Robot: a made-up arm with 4 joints.
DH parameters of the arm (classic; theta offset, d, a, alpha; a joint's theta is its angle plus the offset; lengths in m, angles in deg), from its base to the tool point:
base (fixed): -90 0.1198 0 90
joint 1: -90 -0.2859 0.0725 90
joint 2: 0 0.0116 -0.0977 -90
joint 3: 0 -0.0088 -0.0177 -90
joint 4: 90 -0.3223 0.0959 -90
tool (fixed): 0 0.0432 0 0
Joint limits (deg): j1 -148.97..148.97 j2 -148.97..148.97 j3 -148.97..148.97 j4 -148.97..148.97
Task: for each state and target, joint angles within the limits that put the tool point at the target. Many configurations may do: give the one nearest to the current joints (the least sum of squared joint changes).
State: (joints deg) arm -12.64 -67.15 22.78 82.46
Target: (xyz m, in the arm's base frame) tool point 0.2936 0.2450 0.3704
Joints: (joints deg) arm -61.91 -77.87 38.88 83.61
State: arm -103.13 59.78 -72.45 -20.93
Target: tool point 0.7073 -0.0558 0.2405
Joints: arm -146.41 74.36 -64.18 -10.32
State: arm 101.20 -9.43 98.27 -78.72
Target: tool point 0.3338 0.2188 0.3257
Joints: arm 141.56 -55.28 148.16 -81.23
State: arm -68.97 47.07 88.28 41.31
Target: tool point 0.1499 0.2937 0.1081
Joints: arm -47.74 65.78 73.96 20.51
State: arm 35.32 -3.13 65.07 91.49
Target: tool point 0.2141 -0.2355 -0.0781
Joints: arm 47.98 4.40 111.39 102.12
